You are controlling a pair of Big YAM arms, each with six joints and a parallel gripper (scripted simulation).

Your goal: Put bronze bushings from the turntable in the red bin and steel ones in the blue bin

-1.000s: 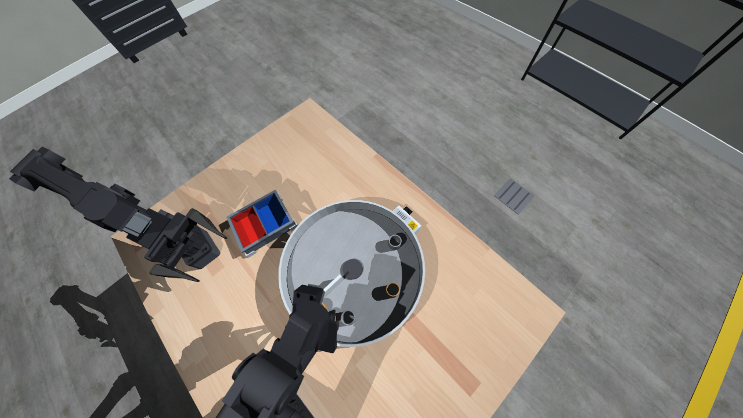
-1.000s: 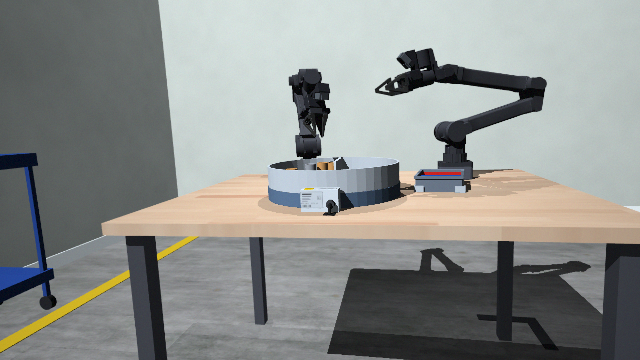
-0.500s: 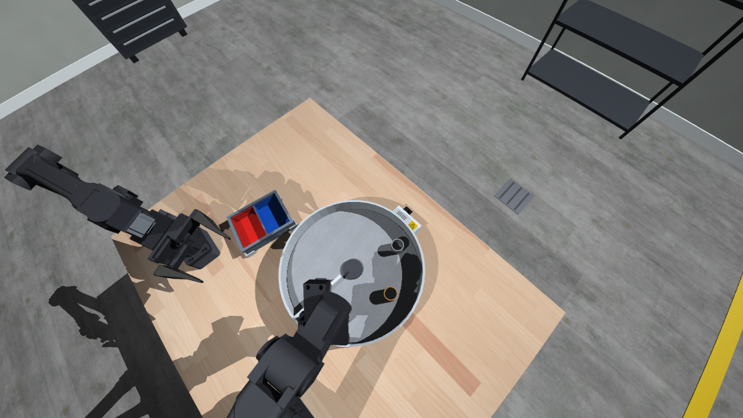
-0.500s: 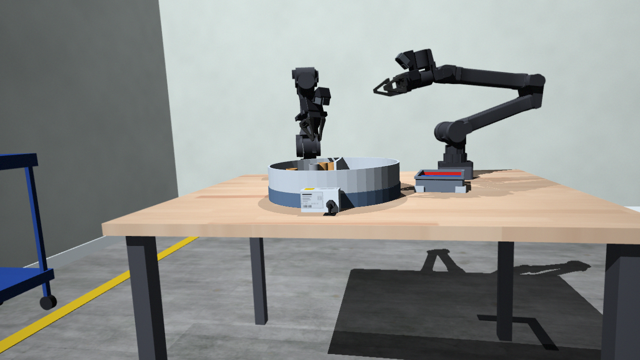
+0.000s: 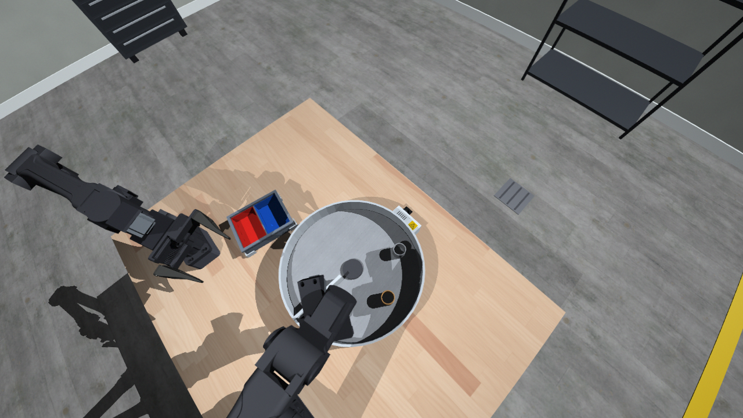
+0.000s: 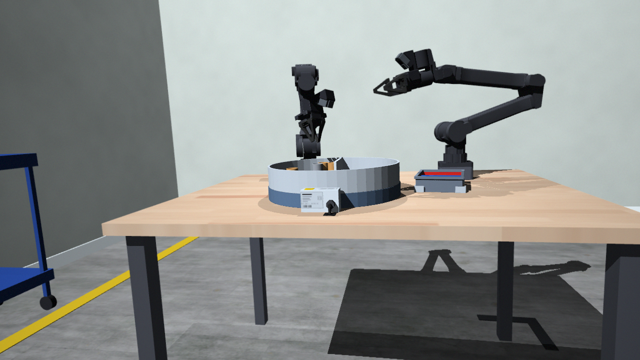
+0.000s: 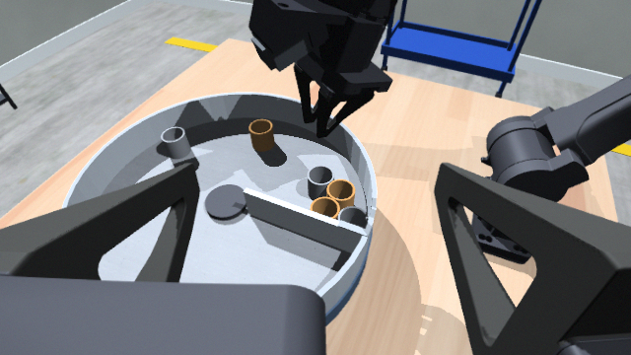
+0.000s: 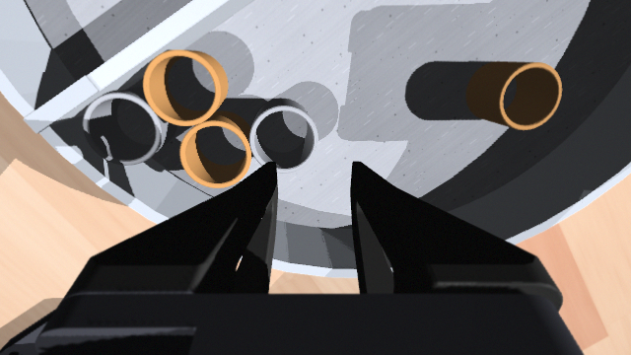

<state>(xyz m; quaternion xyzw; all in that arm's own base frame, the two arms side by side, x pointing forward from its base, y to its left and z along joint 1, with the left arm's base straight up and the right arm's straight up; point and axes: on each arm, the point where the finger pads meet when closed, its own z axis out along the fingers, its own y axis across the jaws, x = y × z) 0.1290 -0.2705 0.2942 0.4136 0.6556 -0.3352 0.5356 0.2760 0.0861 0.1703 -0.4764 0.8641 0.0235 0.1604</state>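
Observation:
Right now the blue bin is 410 mm to the left of my right hand and 160 mm below it. From my right hand the other things lie so: red bin 420 mm to the left, 160 mm below, 90 mm behind; then grey tray 420 mm to the left, 150 mm below, 50 mm behind.

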